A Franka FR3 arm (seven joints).
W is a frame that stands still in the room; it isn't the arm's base.
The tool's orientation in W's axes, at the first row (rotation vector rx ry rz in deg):
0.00, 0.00, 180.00
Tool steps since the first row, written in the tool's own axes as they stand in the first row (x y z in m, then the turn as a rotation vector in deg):
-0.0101, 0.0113, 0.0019, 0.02, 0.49, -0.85
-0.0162, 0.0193, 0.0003, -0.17, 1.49, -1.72
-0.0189, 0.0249, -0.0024, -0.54, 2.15, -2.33
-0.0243, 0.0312, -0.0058, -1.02, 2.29, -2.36
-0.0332, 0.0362, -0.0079, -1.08, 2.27, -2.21
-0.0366, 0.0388, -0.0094, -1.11, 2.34, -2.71
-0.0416, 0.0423, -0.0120, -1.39, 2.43, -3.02
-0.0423, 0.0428, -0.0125, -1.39, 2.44, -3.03
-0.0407, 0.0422, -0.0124, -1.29, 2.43, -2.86
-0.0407, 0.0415, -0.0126, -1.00, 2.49, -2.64
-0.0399, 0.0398, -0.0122, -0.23, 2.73, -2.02
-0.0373, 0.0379, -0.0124, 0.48, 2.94, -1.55
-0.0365, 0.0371, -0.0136, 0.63, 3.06, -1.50
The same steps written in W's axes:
0.0101, -0.0113, 0.0019, -0.02, -0.49, -0.85
0.0162, -0.0193, 0.0003, 0.17, -1.49, -1.72
0.0189, -0.0249, -0.0024, 0.54, -2.15, -2.33
0.0243, -0.0312, -0.0058, 1.02, -2.29, -2.36
0.0332, -0.0362, -0.0079, 1.08, -2.27, -2.21
0.0366, -0.0388, -0.0094, 1.11, -2.34, -2.71
0.0416, -0.0423, -0.0120, 1.39, -2.43, -3.02
0.0423, -0.0428, -0.0125, 1.39, -2.44, -3.03
0.0407, -0.0422, -0.0124, 1.29, -2.43, -2.86
0.0407, -0.0415, -0.0126, 1.00, -2.49, -2.64
0.0399, -0.0398, -0.0122, 0.23, -2.73, -2.02
0.0373, -0.0379, -0.0124, -0.48, -2.94, -1.55
0.0365, -0.0371, -0.0136, -0.63, -3.06, -1.50

